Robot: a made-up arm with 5 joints. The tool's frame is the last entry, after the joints.
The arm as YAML. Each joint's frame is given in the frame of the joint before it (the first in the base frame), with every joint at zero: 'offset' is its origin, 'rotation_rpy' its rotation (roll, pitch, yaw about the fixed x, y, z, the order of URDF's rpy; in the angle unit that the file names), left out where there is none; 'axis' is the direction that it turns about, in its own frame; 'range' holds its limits. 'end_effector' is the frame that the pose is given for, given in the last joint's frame.
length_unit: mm
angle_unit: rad
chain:
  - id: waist
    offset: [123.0, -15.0, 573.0]
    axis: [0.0, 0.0, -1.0]
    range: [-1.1, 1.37]
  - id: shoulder
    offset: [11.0, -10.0, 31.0]
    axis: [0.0, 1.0, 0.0]
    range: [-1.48, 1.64]
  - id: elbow
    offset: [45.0, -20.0, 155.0]
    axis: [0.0, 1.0, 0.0]
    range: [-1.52, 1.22]
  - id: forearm
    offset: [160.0, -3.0, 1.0]
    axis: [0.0, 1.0, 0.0]
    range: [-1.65, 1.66]
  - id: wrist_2
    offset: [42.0, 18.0, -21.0]
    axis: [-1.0, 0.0, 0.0]
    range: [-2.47, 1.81]
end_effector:
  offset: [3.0, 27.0, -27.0]
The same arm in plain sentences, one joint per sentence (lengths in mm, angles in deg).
The arm has five revolute joints in a row. What follows holds with every joint at zero, and every direction is one of the base frame's.
Joint 1 is mounted 123 mm along +x and 15 mm along -y and 573 mm along +z from the base frame's origin and turns about -z, from -63.03 to 78.5 deg.
Joint 2 is mounted 11 mm along +x and 10 mm along -y and 31 mm along +z from joint 1 and turns about +y, from -84.8 to 93.97 deg.
Joint 3 is mounted 45 mm along +x and 20 mm along -y and 155 mm along +z from joint 2 and turns about +y, from -87.09 to 69.9 deg.
Joint 4 is mounted 160 mm along +x and 3 mm along -y and 1 mm along +z from joint 3 and turns about +y, from -94.54 to 95.11 deg.
Joint 5 is mounted 42 mm along +x and 18 mm along +y and 21 mm along -z from joint 4 and turns about -x, from -141.52 to 103.71 deg.
The tool frame, which is the frame that the pose is given for, is mounted 3 mm along +x and 27 mm along +y and 27 mm along -z from joint 5; its axes are parallel to the base frame's.

